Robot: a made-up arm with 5 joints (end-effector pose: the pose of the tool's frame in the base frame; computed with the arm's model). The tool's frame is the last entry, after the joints.
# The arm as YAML. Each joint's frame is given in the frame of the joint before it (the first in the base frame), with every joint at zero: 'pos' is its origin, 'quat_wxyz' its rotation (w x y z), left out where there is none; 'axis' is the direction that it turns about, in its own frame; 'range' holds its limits. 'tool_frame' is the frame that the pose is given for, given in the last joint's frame.
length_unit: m
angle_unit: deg
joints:
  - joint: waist
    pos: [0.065, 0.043, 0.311]
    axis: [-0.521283, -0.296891, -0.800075]
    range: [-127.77, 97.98]
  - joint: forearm
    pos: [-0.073, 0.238, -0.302]
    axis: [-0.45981, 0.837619, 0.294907]
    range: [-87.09, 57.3]
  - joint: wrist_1
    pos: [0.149, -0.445, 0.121]
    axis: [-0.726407, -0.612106, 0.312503]
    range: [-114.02, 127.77]
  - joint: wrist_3
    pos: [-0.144, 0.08, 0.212]
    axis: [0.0, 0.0, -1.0]
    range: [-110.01, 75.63]
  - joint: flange
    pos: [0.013, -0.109, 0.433]
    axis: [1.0, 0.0, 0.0]
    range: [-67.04, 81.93]
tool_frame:
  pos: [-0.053, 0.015, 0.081]
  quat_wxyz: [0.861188, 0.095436, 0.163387, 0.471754]
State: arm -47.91 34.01 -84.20 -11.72 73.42
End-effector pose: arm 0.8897 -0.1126 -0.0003 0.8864 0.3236 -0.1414 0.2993
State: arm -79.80 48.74 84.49 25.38 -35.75
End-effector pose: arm 0.0004 -0.2976 0.4849 -0.3451 -0.3006 0.8046 0.3784
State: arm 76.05 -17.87 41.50 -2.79 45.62
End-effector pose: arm -0.2467 0.5416 0.1268 -0.3862 -0.0833 0.1844 0.8999
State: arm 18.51 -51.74 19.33 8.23 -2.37
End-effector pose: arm -0.7309 0.0679 0.1887 -0.1551 -0.3019 0.1781 0.9236
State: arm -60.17 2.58 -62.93 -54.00 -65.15
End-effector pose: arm 0.7931 -0.1780 0.1423 0.2088 0.0935 0.9231 0.3092
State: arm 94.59 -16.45 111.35 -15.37 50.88
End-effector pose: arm -0.1342 0.0752 -0.4439 -0.6621 0.4461 -0.0130 0.6021
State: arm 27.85 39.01 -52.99 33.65 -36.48
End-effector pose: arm 0.6186 -0.3854 0.8058 0.2174 0.6713 -0.1789 0.6857
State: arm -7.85 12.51 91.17 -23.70 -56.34
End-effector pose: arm -0.4773 0.0098 0.2210 -0.9107 0.0142 0.3103 0.2724
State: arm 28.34 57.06 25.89 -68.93 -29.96
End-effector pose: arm 0.5496 0.3349 0.5970 -0.1834 0.5726 0.7688 0.2180
